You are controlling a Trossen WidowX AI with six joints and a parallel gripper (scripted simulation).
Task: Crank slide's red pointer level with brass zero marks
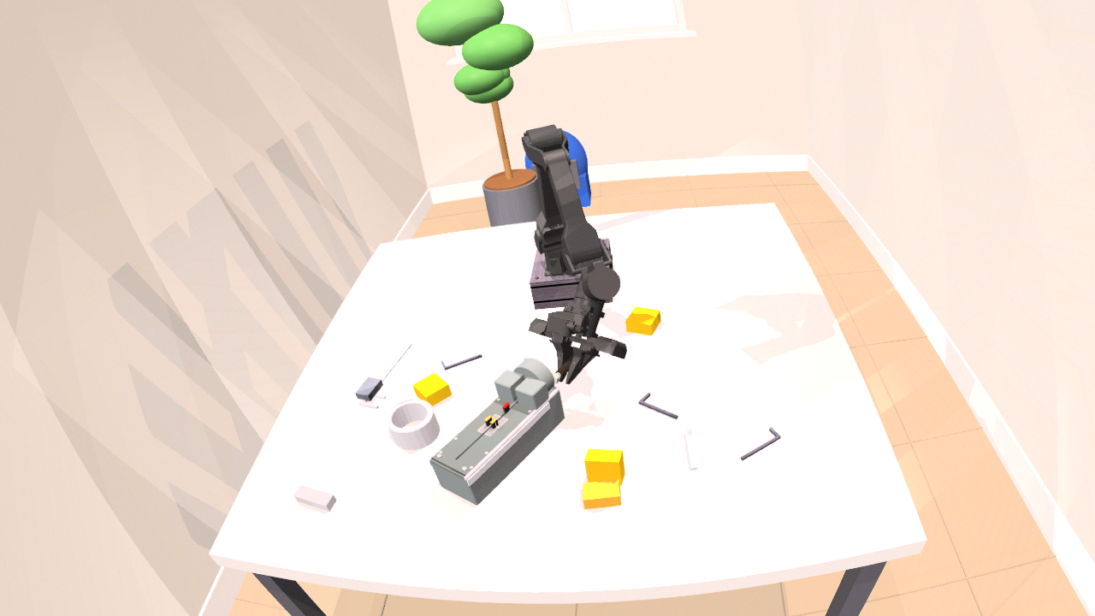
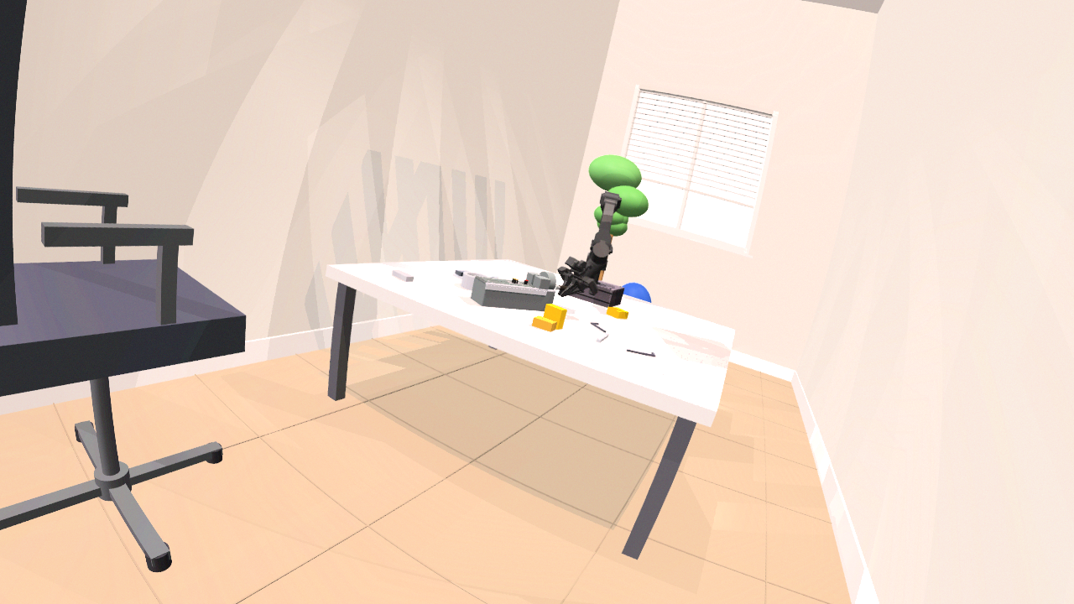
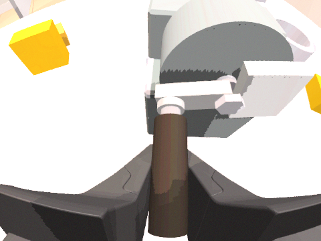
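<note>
Now: the brown crank handle 1 cm behind my gripper tip, 1 cm to the left of it and 3 cm above it. From my gripper tip the other things lie so: red pointer: 10 cm ahead, 8 cm to the right, 3 cm above.
</note>
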